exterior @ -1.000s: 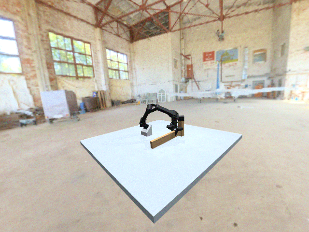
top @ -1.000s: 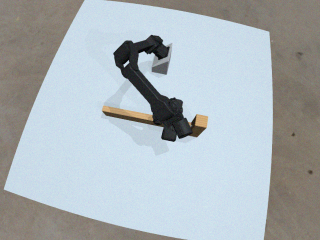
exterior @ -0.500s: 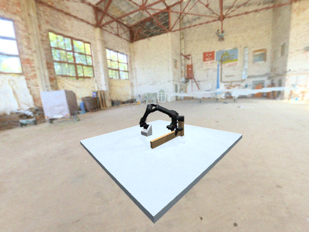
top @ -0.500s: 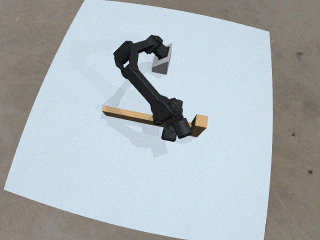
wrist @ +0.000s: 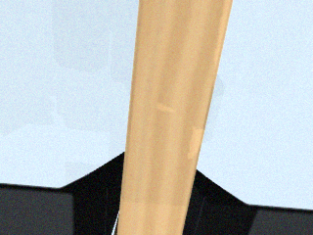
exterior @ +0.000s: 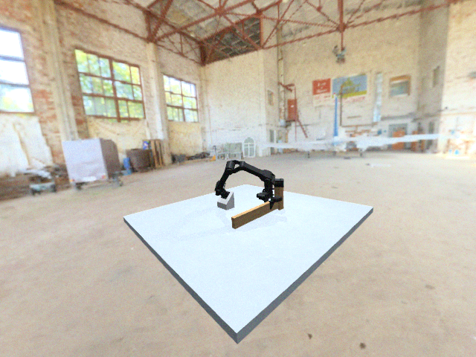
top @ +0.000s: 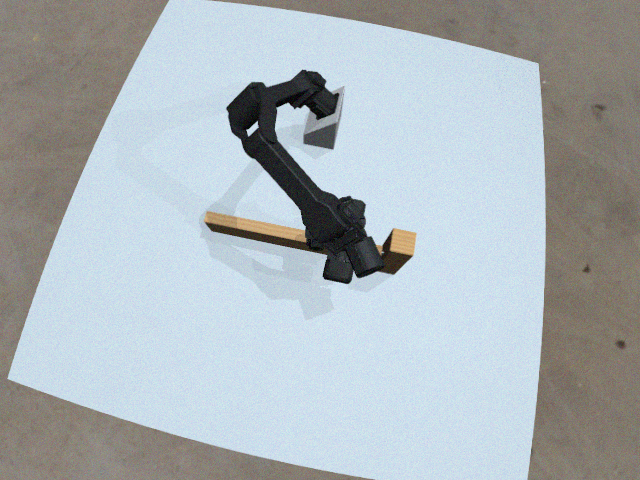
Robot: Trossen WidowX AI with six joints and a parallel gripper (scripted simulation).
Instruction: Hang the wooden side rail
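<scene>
Now: gripper tip 110 mm to the right of the headboard post and 50 mm below it.
</scene>
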